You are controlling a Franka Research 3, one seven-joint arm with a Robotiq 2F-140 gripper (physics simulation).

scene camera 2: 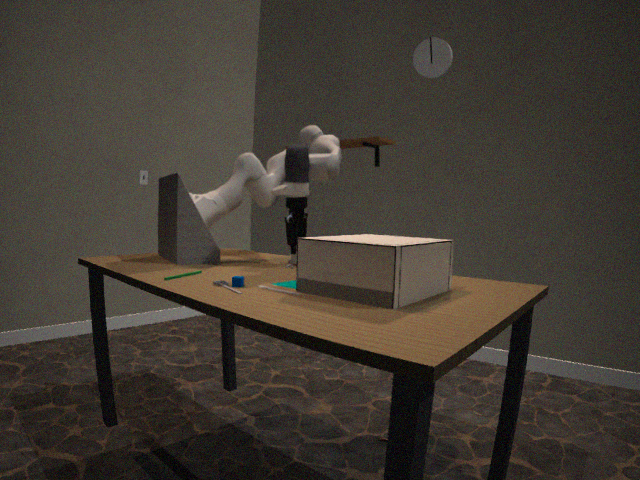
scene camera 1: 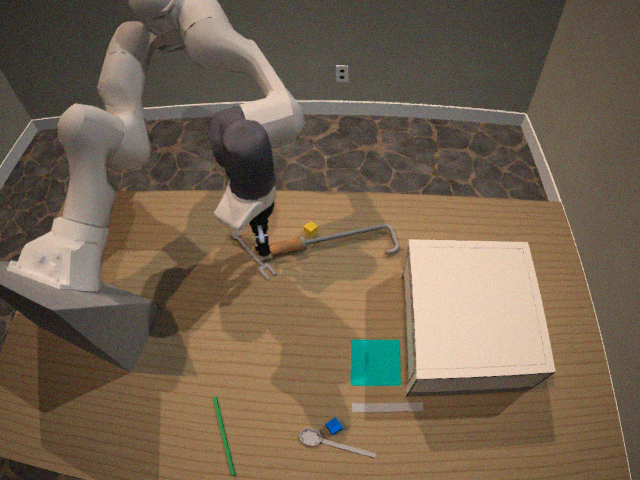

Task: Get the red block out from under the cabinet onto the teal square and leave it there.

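My gripper [scene camera 1: 264, 254] [scene camera 2: 293, 260] points down over the back of the table, shut on the wooden handle of a hooked rod [scene camera 1: 346, 236]. The grey shaft reaches right and its bent tip ends just left of the cabinet's back left corner. The cabinet [scene camera 1: 475, 310] [scene camera 2: 346, 263] is a low cream box on the right of the table. The teal square [scene camera 1: 382, 362] [scene camera 2: 285, 284] lies flat left of the cabinet, partly hidden by it in scene camera 2. The red block does not show in either view; the space under the cabinet is hidden.
A yellow block [scene camera 1: 310, 229] stands close behind the shaft. A fork-ended tool [scene camera 1: 248, 249] lies under the gripper. A pale strip [scene camera 1: 387, 407], a blue block [scene camera 1: 333, 426] [scene camera 2: 237, 281], a spoon [scene camera 1: 310, 437] and a green stick [scene camera 1: 224, 436] [scene camera 2: 183, 275] lie toward the front.
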